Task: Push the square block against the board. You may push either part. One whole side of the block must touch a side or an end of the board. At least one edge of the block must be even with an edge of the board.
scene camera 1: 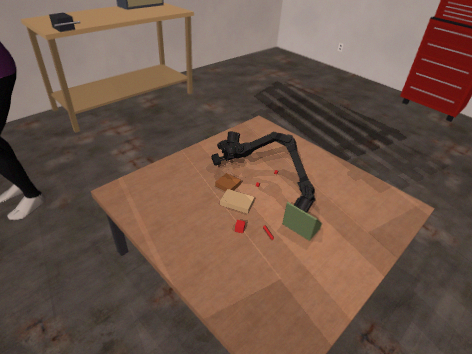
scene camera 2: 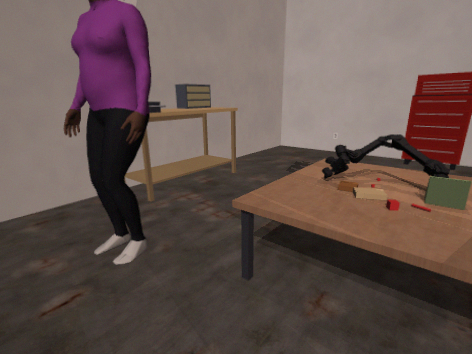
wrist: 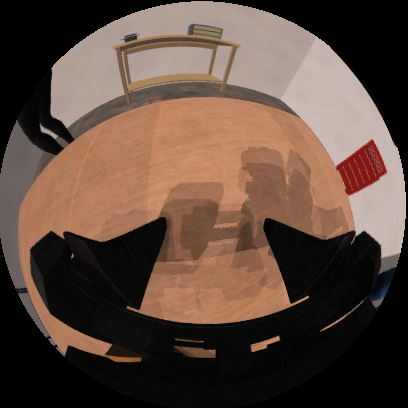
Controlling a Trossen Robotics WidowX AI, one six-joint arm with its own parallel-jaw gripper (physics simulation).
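Places are measured from the arm's base along level axes (x ahead, y right, z down), in metres.
Where they show: gripper, fingertip midpoint: (scene camera 1: 226,159) (scene camera 2: 329,176) (wrist: 216,222); arm's base, origin of the base link: (scene camera 1: 300,209) (scene camera 2: 439,186).
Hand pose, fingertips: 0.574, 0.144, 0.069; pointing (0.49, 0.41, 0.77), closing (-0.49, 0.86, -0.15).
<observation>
Each offset is from my fingertips to the top centre of the thing, as dx, dy, dz.
A brown square-looking block @(-0.149, -0.161, -0.017) (scene camera 1: 228,182) (scene camera 2: 348,186) lies flat on the table. Part of it (wrist: 125,358) shows at the lower left in the wrist view, behind the gripper body. A tan rectangular board @(-0.273, -0.237, -0.017) (scene camera 1: 237,201) (scene camera 2: 370,193) lies flat beside it, turned at a different angle. Their near corners are close together; whether they touch I cannot tell. My gripper (scene camera 1: 217,158) (scene camera 2: 327,172) (wrist: 216,222) is open and empty, above the table on the brown block's far side from the board. In the wrist view, bare table and shadows show between the fingers.
A red cube @(-0.392, -0.368, -0.027) (scene camera 1: 240,226) (scene camera 2: 393,205) and a red stick @(-0.508, -0.301, -0.001) (scene camera 1: 268,232) (scene camera 2: 421,207) lie near the board. Two small red pieces @(-0.272, -0.055, -0.003) (scene camera 1: 257,184) @(-0.286, +0.108, -0.003) (scene camera 1: 276,172) lie nearer the arm. A green upright panel (scene camera 1: 301,221) (scene camera 2: 447,193) stands by the arm's base. A person (scene camera 2: 112,55) stands beyond the table.
</observation>
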